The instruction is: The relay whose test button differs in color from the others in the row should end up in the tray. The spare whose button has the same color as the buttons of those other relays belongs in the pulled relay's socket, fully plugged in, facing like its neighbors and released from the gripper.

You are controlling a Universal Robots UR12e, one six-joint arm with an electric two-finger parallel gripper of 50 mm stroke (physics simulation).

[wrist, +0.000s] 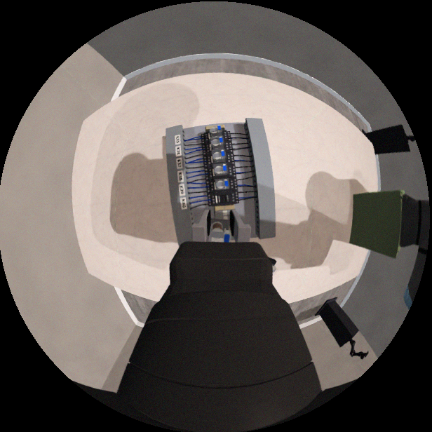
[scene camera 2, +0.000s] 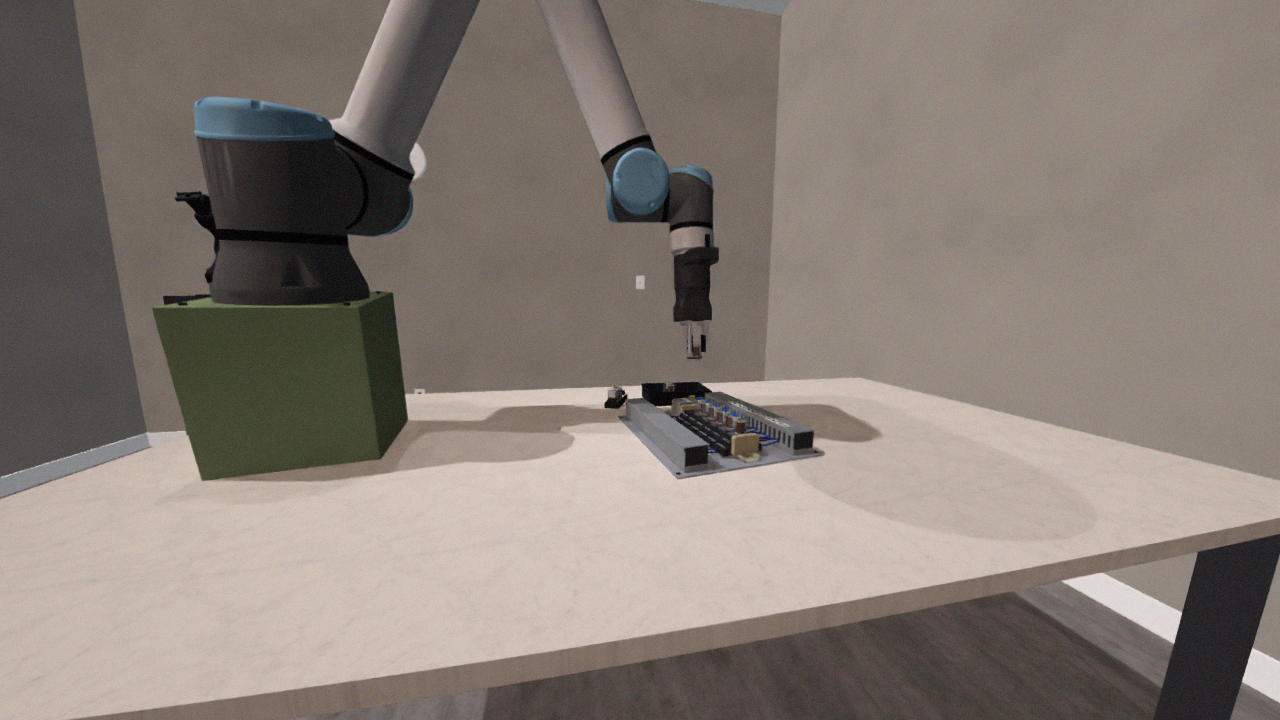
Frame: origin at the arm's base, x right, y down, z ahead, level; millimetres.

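Where they show: gripper, fingertip midpoint: (scene camera 2: 697,352); arm's base, origin of the base link: (scene camera 2: 298,297).
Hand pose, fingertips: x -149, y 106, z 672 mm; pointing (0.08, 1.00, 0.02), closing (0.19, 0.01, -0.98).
Things, the pixels of their top centre, and the offset from my fingertips.
- black tray, middle of its top: (scene camera 2: 675,387) dz -19, dx -201, dy +118 mm
- black spare holder, middle of its top: (scene camera 2: 616,394) dz -174, dx -171, dy +130 mm
- beige end block, middle of its top: (scene camera 2: 745,434) dz +48, dx +188, dy +112 mm
My gripper (scene camera 2: 694,354) (wrist: 219,217) is shut on a relay with a blue button (wrist: 217,231), clear body upright between the fingers. It hangs high above the tray end of the grey relay panel (scene camera 2: 657,438) (wrist: 266,165). Several seated relays with blue buttons (wrist: 220,156) stand in a row on the panel. A black empty socket (wrist: 223,199) lies at the row's end nearest my gripper. The black tray (scene camera 2: 658,396) stands behind the panel, with a small pale thing inside; its button color is too small to tell. The black spare holder (scene camera 2: 614,401) carries pale-bodied relays left of the tray.
Grey wire ducts flank the row, the labelled one (wrist: 175,165) on one side. Blue and black wires run to the sockets. A beige end block (scene camera 2: 744,445) stands at the row's other end. The green robot pedestal (scene camera 2: 277,385) (wrist: 377,222) stands to the side.
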